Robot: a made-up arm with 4 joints.
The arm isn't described. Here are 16 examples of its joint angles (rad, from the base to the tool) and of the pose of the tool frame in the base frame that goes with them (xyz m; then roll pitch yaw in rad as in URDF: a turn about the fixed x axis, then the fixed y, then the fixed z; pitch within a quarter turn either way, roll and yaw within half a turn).
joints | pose
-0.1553 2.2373 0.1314 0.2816 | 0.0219 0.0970 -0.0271 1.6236 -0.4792 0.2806
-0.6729 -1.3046 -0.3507 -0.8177 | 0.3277 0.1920 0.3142 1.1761 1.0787 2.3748
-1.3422 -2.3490 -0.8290 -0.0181 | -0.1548 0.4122 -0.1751 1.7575 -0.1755 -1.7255
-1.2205 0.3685 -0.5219 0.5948 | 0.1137 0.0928 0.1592 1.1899 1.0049 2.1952
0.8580 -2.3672 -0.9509 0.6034 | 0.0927 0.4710 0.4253 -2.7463 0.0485 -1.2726
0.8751 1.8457 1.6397 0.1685 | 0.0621 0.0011 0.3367 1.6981 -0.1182 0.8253
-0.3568 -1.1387 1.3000 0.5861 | 0.1538 0.4615 0.1967 -1.5771 -0.2690 -1.0499
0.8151 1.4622 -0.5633 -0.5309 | 0.3771 0.1433 0.2925 -1.7749 -0.8580 -2.8571
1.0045 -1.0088 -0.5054 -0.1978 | -0.1940 0.1011 0.7151 -1.1069 0.2086 0.5475
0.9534 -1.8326 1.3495 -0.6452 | -0.1700 0.3005 0.3302 -1.5075 -1.2868 0.0494
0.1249 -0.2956 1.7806 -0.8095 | -0.1348 0.2830 0.2495 0.1221 -0.5484 -0.7750
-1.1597 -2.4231 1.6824 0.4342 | -0.2645 0.2469 -0.1309 -2.6648 -0.1313 0.4276
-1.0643 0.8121 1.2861 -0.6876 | -0.1989 0.1110 0.2523 0.0054 0.8107 -0.8142
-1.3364 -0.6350 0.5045 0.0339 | 0.0820 0.2688 0.1563 -2.8482 1.1236 -1.7514
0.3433 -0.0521 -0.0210 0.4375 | -0.0013 0.1343 0.5546 -0.6214 0.3331 0.3760
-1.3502 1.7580 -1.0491 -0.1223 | -0.2714 -0.1010 -0.1474 1.0218 -0.4133 0.5325
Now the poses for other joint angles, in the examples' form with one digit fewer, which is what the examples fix.
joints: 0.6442 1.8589 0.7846 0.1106
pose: 0.095 0.067 0.196 1.527 -0.648 0.502
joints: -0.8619 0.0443 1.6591 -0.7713
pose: -0.164 0.238 0.250 -0.484 0.244 -0.693
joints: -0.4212 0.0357 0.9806 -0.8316
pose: -0.141 0.032 0.256 0.138 0.094 0.011
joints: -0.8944 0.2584 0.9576 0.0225
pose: 0.056 0.126 0.286 -0.842 1.112 -0.842
